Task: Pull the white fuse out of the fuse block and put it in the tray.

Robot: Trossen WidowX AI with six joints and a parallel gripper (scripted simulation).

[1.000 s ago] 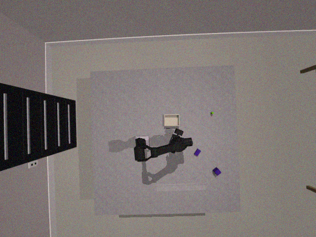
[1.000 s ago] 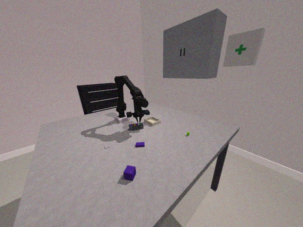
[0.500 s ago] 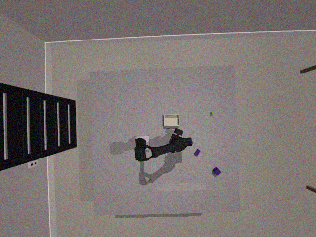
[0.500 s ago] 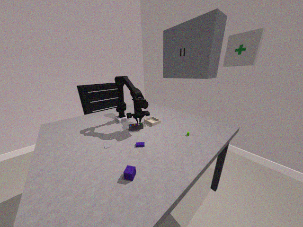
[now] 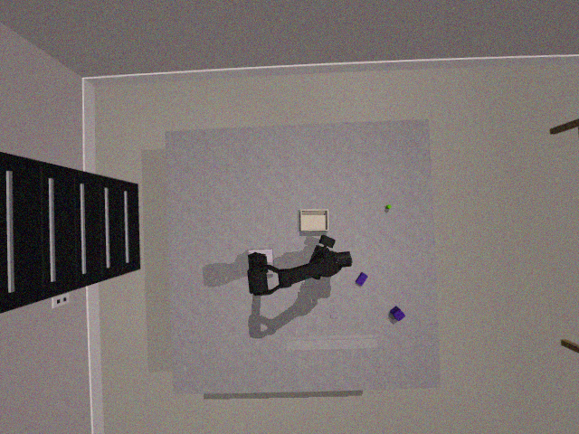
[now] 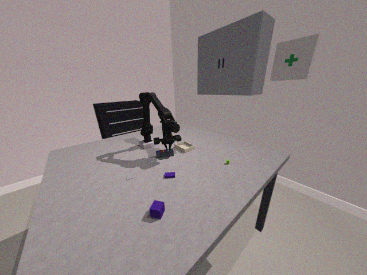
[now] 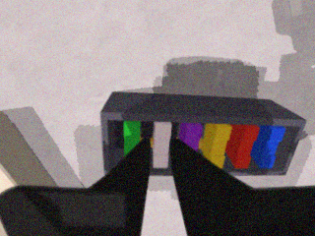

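The white fuse is 10 mm below my gripper tip. Round my gripper tip: purple fuse 20 mm to the right, 10 mm below, 10 mm behind; then green fuse 20 mm to the left, 10 mm below, 10 mm ahead; then cream tray 160 mm to the left, 30 mm below, 30 mm behind.
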